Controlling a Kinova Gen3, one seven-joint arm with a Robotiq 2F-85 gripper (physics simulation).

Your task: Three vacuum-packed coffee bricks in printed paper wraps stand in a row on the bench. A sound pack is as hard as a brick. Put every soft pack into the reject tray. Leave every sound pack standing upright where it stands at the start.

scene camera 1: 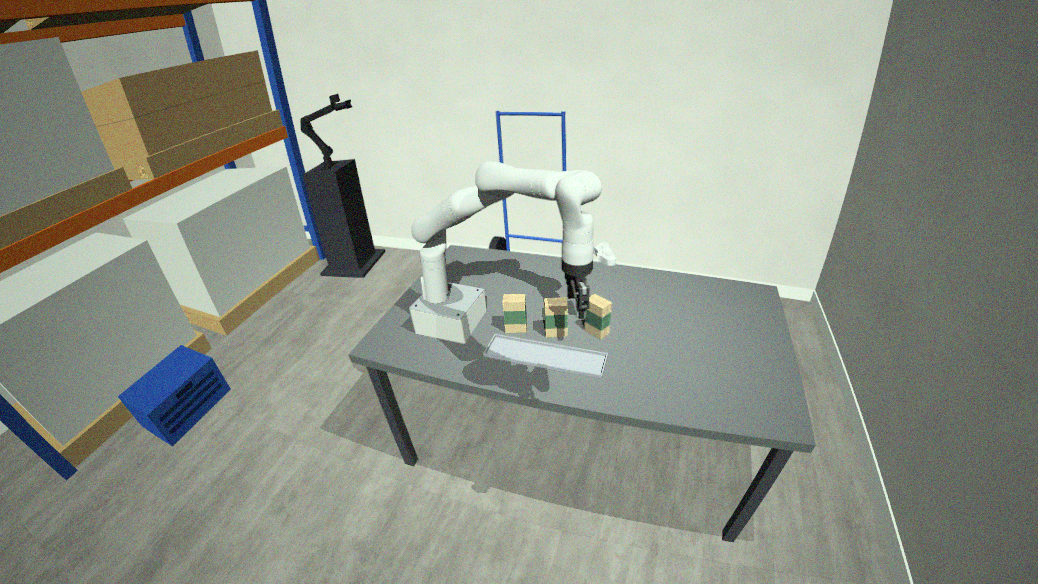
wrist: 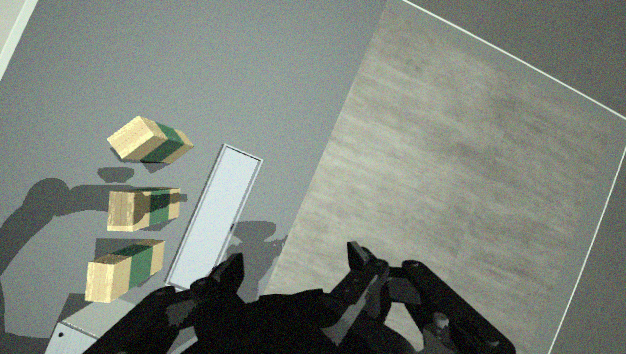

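Seen in the pictures: gripper, fingertip midpoint: (scene camera 1: 575, 307) (wrist: 296, 258); arm's base, link origin: (scene camera 1: 437, 296).
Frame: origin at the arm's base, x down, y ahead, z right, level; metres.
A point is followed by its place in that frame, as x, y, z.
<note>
Three tan coffee packs with green bands stand upright in a row. The left pack (scene camera 1: 514, 317) {0.045, 0.304, 0.041} (wrist: 141, 265) {0.045, 0.309, 0.040} is nearest the robot base. The middle pack (scene camera 1: 556, 321) {0.044, 0.457, 0.050} (wrist: 160, 207) {0.047, 0.455, 0.051} is partly shaded. The right pack (scene camera 1: 598, 319) {0.031, 0.606, 0.043} (wrist: 164, 142) {0.019, 0.609, 0.044} is turned at an angle to the others. The flat, pale reject tray (scene camera 1: 544, 355) {0.114, 0.426, 0.157} (wrist: 215, 215) {0.114, 0.445, 0.155} lies in front of the row and is empty. My gripper (scene camera 1: 582, 317) {-0.255, 0.542, 0.374} (wrist: 296, 258) {-0.255, 0.542, 0.374} is open and empty, pointing down. In the scene view its fingers show between the middle and right packs; in the wrist view the packs lie left of the fingers.
The robot base (scene camera 1: 439, 323) {0.041, 0.039, 0.109} (wrist: 75, 337) {0.009, 0.143, -0.039} stands on the bench (scene camera 1: 696, 348) {0.117, 0.972, 0.075} (wrist: 280, 75) {0.116, 0.874, 0.234}, left of the row. The bench's front edge runs beyond the tray. A blue hand truck (scene camera 1: 530, 114) stands behind the bench. A black pedestal (scene camera 1: 341, 217) stands further left.
</note>
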